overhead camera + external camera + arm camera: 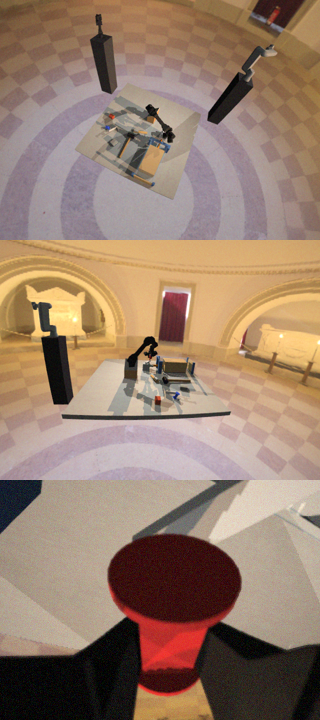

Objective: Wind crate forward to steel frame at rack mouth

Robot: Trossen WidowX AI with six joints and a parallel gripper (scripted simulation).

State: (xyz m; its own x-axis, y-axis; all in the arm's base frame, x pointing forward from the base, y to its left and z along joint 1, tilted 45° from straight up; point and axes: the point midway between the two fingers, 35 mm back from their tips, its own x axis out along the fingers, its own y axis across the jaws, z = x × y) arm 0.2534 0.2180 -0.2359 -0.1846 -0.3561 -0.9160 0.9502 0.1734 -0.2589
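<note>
Right now my gripper tip is 20 mm to the left of the red knob and 10 mm short of it. Also, from my gripper tip: winch 110 mm to the right, 100 mm below, 70 mm behind; then red-knobbed handle 50 mm to the right, 30 mm below, 20 mm behind; then frame 110 mm to the right, 110 mm ahead, 30 mm below.
</note>
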